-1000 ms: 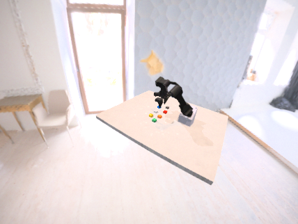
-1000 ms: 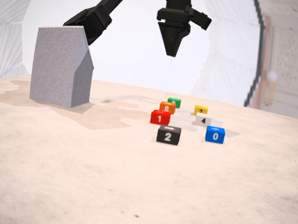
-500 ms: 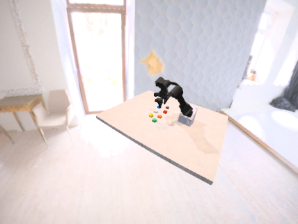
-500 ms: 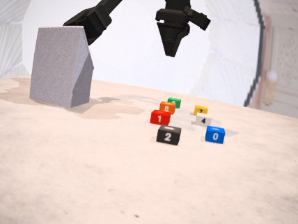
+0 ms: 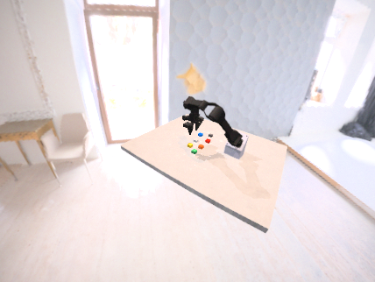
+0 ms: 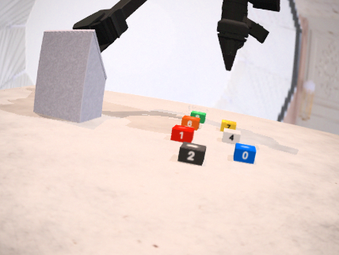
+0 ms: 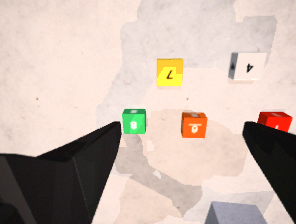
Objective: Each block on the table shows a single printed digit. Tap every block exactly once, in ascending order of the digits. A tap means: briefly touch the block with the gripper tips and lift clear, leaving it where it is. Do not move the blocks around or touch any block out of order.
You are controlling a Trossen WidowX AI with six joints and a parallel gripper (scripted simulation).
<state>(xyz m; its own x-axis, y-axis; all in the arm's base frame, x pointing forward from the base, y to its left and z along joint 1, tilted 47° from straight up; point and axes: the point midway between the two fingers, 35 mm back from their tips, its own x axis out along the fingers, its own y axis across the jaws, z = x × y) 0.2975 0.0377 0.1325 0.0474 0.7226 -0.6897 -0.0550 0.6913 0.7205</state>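
My gripper tip is 60 mm short of the blue 0 block, 200 mm to the left of it and 120 mm above it. The rest, counted from my gripper tip: green block 50 mm behind, 50 mm to the left, 120 mm below; then orange 6 block 60 mm behind, 40 mm to the right, 120 mm below; then yellow 7 block 20 mm ahead, 120 mm below.
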